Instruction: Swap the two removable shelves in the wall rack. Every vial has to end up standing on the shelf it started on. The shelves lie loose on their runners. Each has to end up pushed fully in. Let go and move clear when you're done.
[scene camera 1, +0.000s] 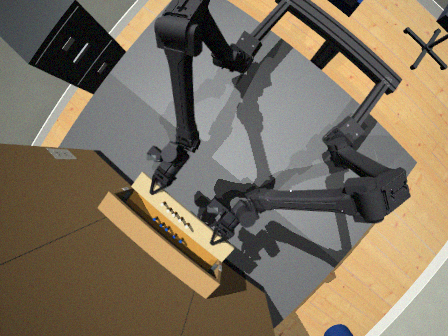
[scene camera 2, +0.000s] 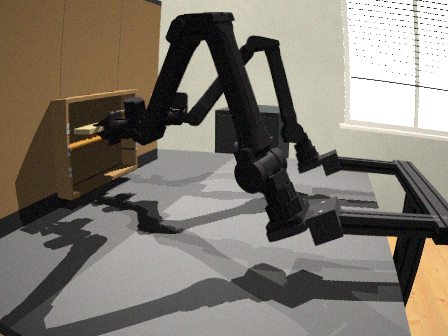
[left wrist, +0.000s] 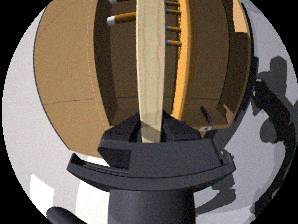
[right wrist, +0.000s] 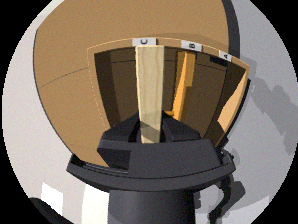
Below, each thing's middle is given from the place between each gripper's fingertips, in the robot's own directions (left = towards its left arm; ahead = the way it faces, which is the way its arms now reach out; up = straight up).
Right now my right hand is 10 cm short of the wall rack (scene camera 1: 112, 206), 15 cm to the right of it and 6 cm above it. From my right hand the other things lie so: pale shelf (scene camera 1: 198, 231): 15 cm to the left; orange shelf (scene camera 1: 142, 206): 10 cm ahead, 15 cm to the left, 6 cm below.
Right now the pale shelf is 150 mm to the right of my left hand. Round my left hand: orange shelf: 150 mm to the right, 100 mm ahead, 60 mm below; then wall rack: 150 mm to the right, 100 mm ahead, 60 mm below.
